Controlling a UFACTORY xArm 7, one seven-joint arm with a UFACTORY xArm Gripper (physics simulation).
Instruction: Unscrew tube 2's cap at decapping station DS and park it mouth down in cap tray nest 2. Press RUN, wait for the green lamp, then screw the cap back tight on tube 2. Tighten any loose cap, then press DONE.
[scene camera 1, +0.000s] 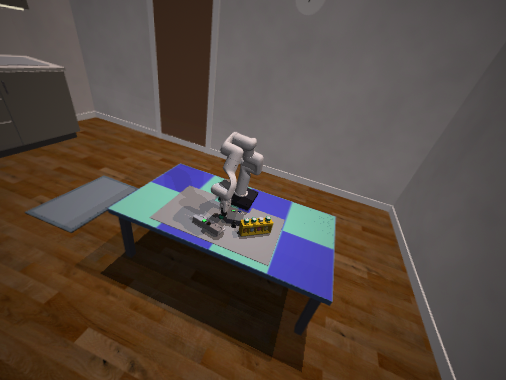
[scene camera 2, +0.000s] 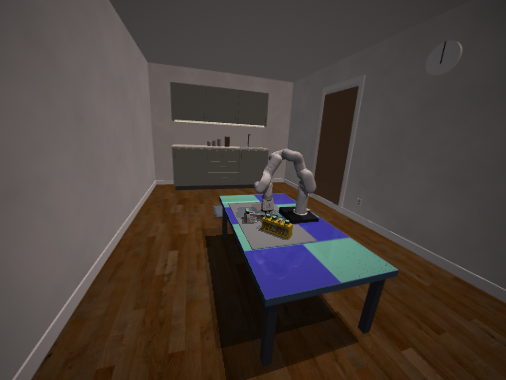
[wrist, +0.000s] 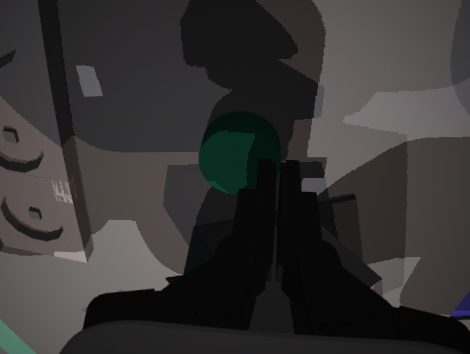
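Pixels of known places: gripper, fingertip midpoint: (scene camera 1: 223, 215) (wrist: 277, 186); arm's base at its link origin: (scene camera 1: 240, 192) (scene camera 2: 299, 212).
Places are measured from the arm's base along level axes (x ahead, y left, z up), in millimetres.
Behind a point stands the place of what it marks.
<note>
My gripper (scene camera 1: 223, 215) @(x 316, y 11, z -21 mm) (wrist: 277, 186) @(x 316, y 11, z -21 mm) is shut with nothing between its fingers and points down over the grey mat, between the tray and the arm's base. In the wrist view a round green cap (wrist: 227, 160) @(x 337, y -1, z -21 mm) is at the left of the fingertips, which partly overlap its right edge; its tube and the station under it are mostly hidden. A pale cap tray (scene camera 1: 213, 230) @(x 500, y 29, z -6 mm) (wrist: 30, 175) @(x 435, y 12, z -24 mm) with round nests is at the left of the wrist view; two nests show there without a cap, and their numbers do not show. A green spot (scene camera 1: 204, 220) @(x 472, y -58, z 18 mm) shows at the tray's far end.
A yellow rack (scene camera 1: 256, 229) @(x 340, y 276, z -5 mm) (scene camera 2: 276, 228) @(x 336, y 271, z 3 mm) holding several capped tubes stands right of the gripper in scene camera 1. The grey mat (scene camera 1: 260, 251) @(x 482, y 362, z -35 mm) (scene camera 2: 300, 240) @(x 205, y 399, z -35 mm) lies under these things. The arm's black base (scene camera 1: 247, 201) @(x 76, y 98, z -5 mm) (scene camera 2: 310, 218) @(x -43, y 112, z -13 mm) is behind the gripper.
</note>
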